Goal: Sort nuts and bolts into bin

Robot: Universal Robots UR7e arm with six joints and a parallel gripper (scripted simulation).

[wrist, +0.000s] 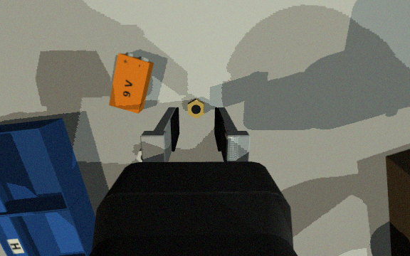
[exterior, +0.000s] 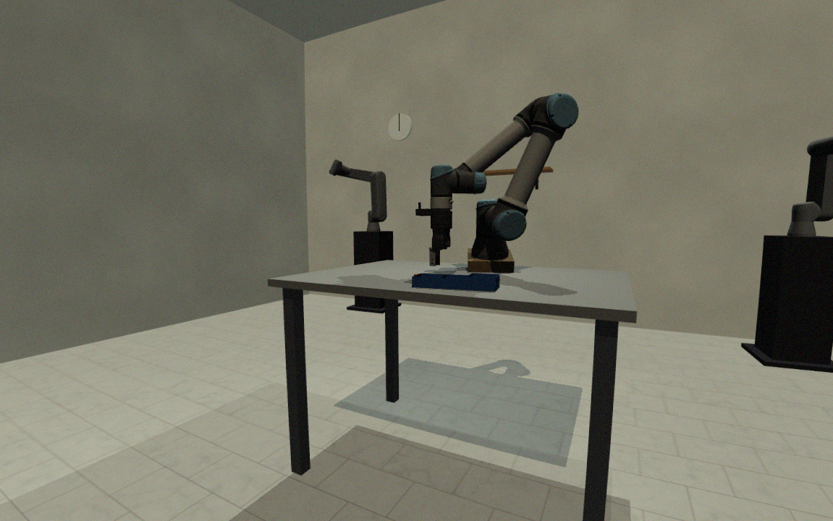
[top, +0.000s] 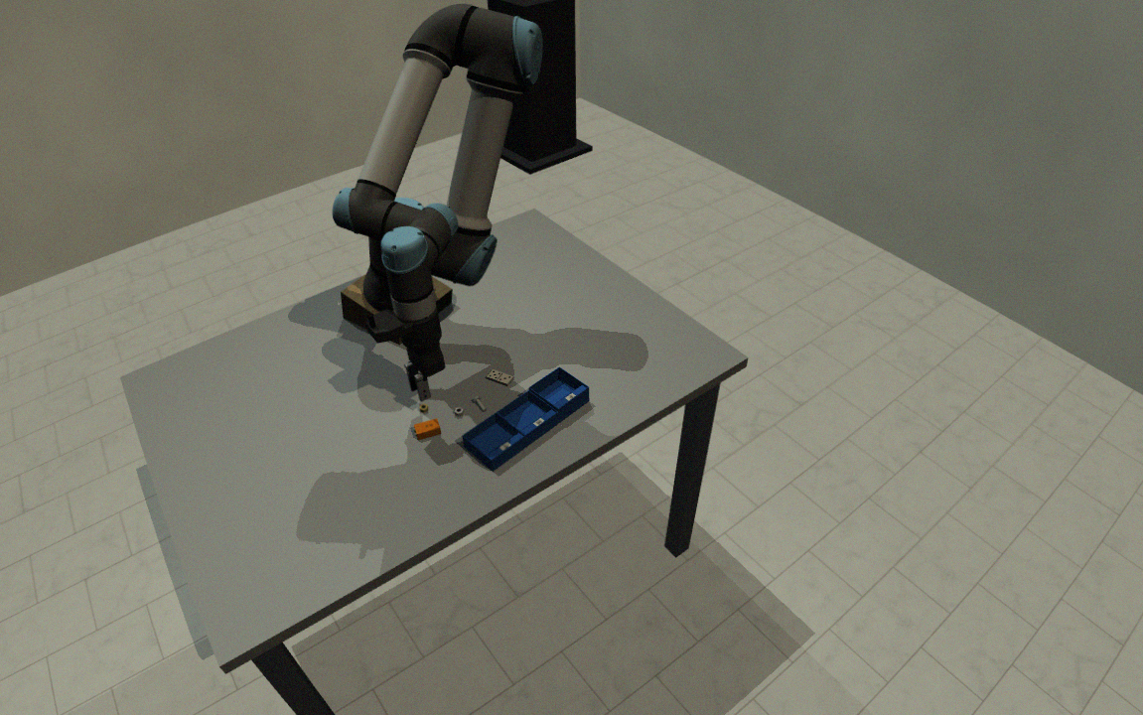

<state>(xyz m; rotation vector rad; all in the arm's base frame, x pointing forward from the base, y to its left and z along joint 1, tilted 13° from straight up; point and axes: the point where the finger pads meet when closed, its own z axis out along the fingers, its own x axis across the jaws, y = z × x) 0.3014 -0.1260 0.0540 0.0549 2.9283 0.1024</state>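
Now: hand 6 cm above the brass nut. Also, from my hand: grey bolt (6 cm ahead, 9 cm to the left, 6 cm below); orange 9 V battery (6 cm ahead, 4 cm to the right, 5 cm below); grey nut (5 cm ahead, 5 cm to the left, 6 cm below).
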